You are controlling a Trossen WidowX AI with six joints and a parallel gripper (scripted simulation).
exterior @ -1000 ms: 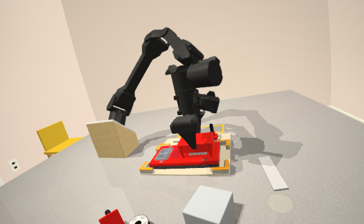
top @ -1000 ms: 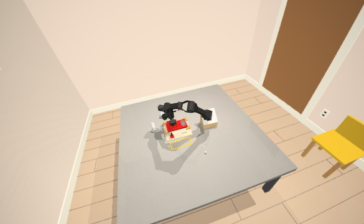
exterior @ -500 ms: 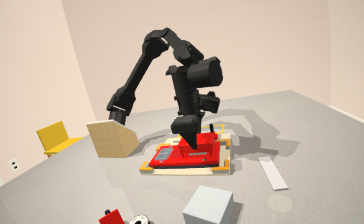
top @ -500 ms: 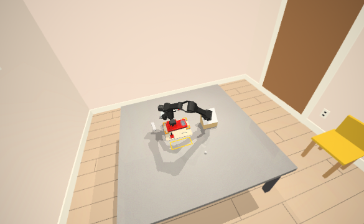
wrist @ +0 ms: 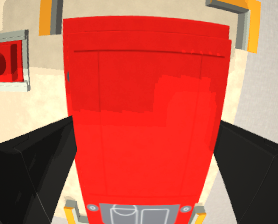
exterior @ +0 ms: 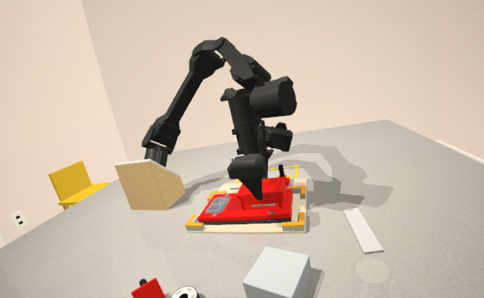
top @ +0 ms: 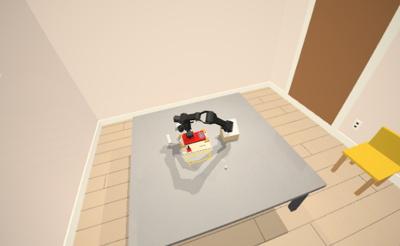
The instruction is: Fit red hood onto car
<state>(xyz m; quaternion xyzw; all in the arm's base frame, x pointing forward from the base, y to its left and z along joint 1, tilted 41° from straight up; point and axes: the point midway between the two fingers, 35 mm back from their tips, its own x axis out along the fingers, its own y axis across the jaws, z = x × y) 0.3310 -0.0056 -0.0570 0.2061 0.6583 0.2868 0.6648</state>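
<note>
Right now my gripper tip is right at the red hood. The rest, counted from my gripper tip: wheel (25 cm to the right, 5 cm behind, 4 cm below); grey engine block (3 cm below).
</note>
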